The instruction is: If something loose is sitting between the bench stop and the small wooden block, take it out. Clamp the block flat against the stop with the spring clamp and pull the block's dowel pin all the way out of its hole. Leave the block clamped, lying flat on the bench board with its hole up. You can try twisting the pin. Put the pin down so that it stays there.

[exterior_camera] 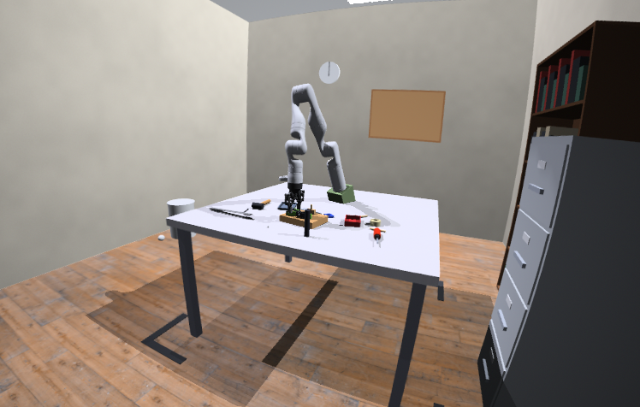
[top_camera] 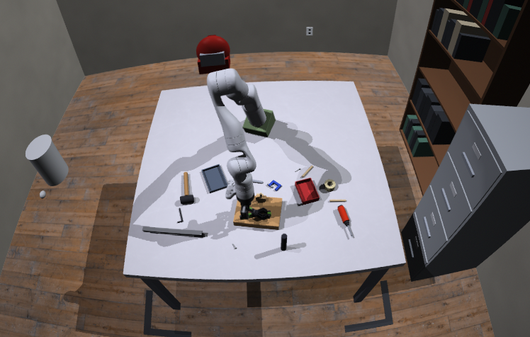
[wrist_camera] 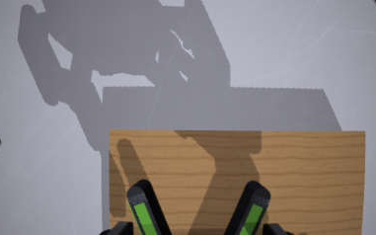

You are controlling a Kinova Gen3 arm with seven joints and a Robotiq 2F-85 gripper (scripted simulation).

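Now: the wooden bench board 20 mm behind my hand, 50 mm to the left of it and 40 mm below it. Also, from my hand: round dowel pin (70 mm behind, 60 mm to the left); then grey t-shaped tool (210 mm behind, 60 mm below); then wooden block (70 mm behind, 60 mm to the left, 20 mm below).
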